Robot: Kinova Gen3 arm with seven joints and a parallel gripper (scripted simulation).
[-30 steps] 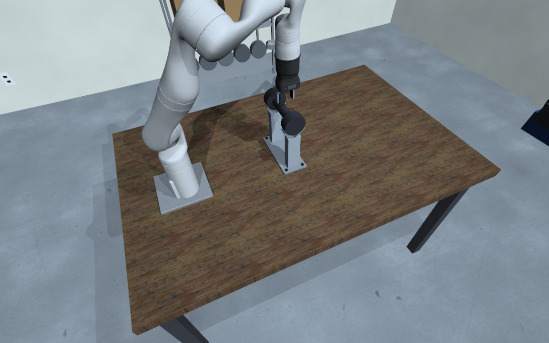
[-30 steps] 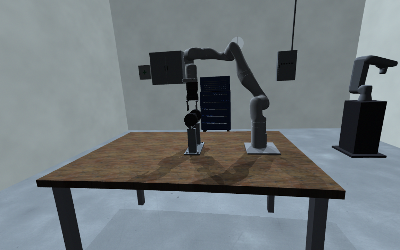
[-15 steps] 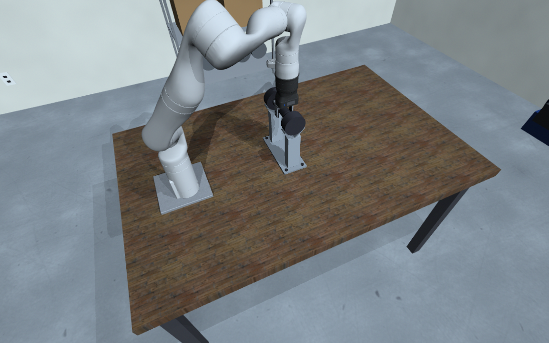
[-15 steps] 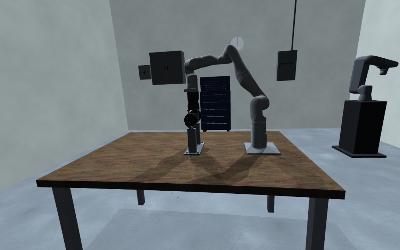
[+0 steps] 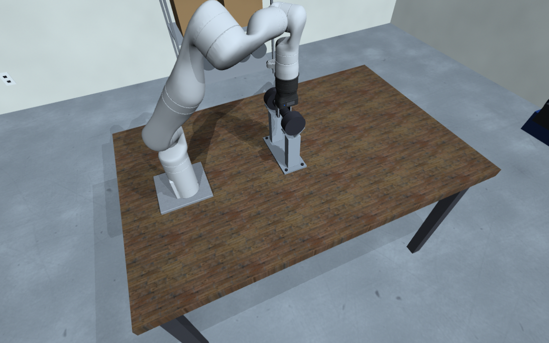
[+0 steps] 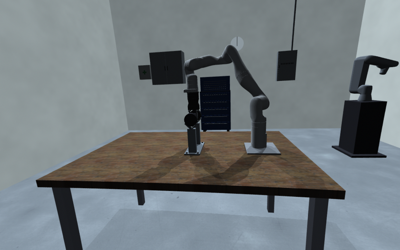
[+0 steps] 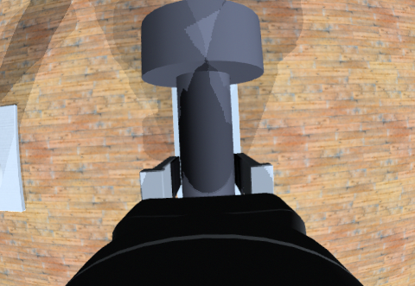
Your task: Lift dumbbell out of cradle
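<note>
My hand is right at the dark dumbbell. Also, from my hand: grey cradle: 13 cm below.
</note>
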